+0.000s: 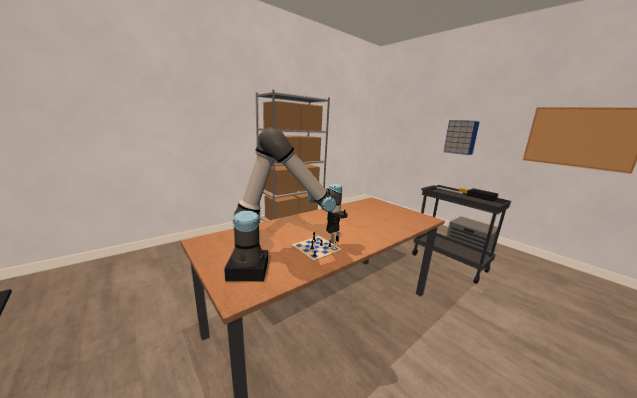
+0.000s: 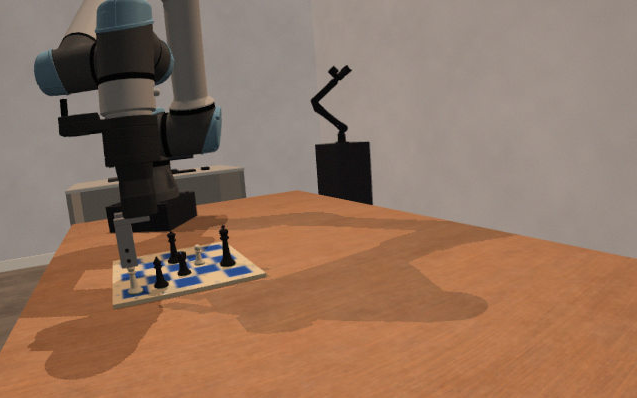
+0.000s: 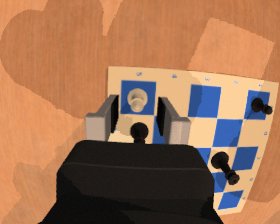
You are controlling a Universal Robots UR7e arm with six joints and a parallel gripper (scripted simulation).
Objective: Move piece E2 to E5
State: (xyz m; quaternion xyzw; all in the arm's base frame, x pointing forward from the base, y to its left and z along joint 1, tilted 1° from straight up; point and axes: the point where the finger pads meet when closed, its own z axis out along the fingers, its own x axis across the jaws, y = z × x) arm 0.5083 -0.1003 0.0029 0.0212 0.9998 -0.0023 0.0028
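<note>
The white pawn is 4 cm below my hand. The rest, counted from my hand: blue-and-cream chessboard (7 cm behind, 8 cm to the left, 6 cm below); tall black chess piece (3 cm behind, 15 cm to the left, 3 cm below).
</note>
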